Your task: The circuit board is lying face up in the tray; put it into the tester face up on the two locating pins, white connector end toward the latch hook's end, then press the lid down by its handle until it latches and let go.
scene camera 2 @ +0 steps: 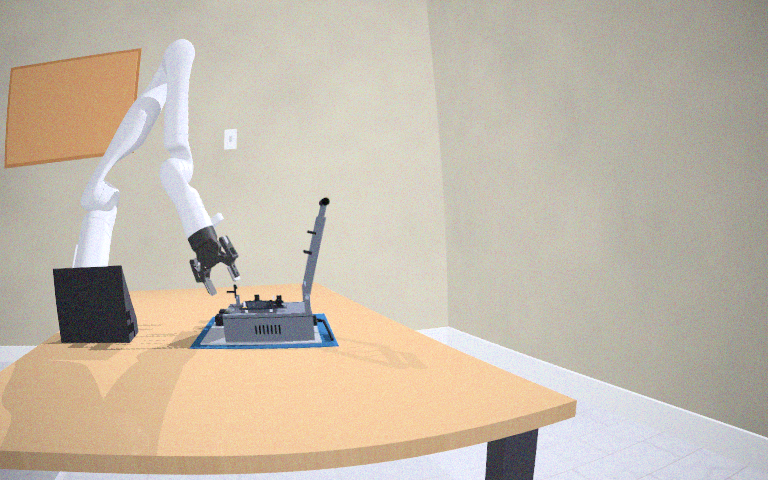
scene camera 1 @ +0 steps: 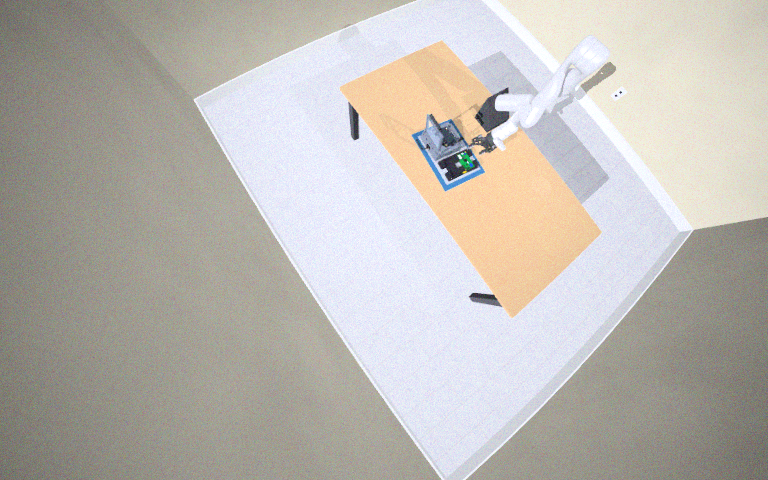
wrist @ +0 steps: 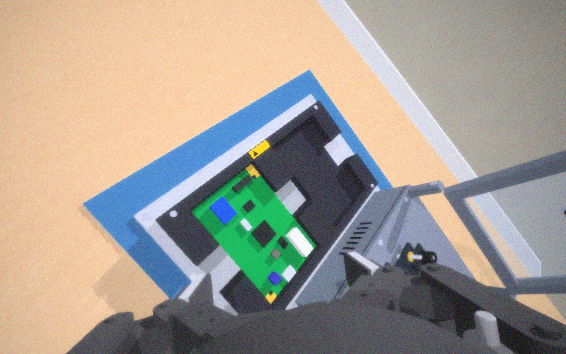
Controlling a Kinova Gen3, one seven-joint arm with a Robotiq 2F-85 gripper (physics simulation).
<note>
My gripper (scene camera 2: 225, 287) is open, holding nothing. Also in view: a green circuit board (wrist: 246, 218). Also in view: a lid (scene camera 2: 317, 232) and a plate with black pins (wrist: 410, 259).
The lid also shows in the wrist view (wrist: 508, 213). My gripper is seen too in the wrist view (wrist: 280, 278).
</note>
